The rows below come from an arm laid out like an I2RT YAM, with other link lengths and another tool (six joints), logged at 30 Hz.
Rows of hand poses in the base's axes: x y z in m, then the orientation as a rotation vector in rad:
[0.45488 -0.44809 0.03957 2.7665 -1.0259 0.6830]
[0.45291 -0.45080 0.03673 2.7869 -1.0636 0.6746]
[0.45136 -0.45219 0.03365 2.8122 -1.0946 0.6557]
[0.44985 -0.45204 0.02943 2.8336 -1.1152 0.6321]
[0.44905 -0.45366 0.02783 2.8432 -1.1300 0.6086]
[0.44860 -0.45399 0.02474 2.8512 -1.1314 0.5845]
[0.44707 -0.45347 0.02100 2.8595 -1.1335 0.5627]
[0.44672 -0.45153 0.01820 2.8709 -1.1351 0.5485]
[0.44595 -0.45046 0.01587 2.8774 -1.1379 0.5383]
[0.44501 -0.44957 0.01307 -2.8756 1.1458 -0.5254]
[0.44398 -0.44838 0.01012 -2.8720 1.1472 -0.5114]
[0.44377 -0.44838 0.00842 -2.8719 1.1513 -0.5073]
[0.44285 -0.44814 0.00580 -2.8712 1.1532 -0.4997]
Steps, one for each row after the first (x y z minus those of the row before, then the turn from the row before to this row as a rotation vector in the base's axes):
[-0.00197 -0.00271 -0.00284 0.0343 -0.0031 -0.0118]
[-0.00155 -0.00139 -0.00308 0.0358 0.0038 -0.0067]
[-0.00151 0.00015 -0.00422 0.0282 0.0087 -0.0030]
[-0.00080 -0.00162 -0.00160 0.0159 0.0115 -0.0048]
[-0.00045 -0.00033 -0.00309 0.0087 0.0139 0.0015]
[-0.00153 0.00052 -0.00374 0.0093 0.0121 0.0014]
[-0.00035 0.00194 -0.00280 0.0112 0.0065 0.0032]
[-0.00077 0.00107 -0.00233 0.0074 0.0048 0.0008]
[-0.00094 0.00089 -0.00280 0.0064 0.0063 -0.0046]
[-0.00103 0.00119 -0.00295 0.0081 0.0059 -0.0008]
[-0.00021 0.00000 -0.00170 0.0007 0.0027 -0.0025]
[-0.00092 0.00024 -0.00262 0.0030 0.0039 -0.0011]

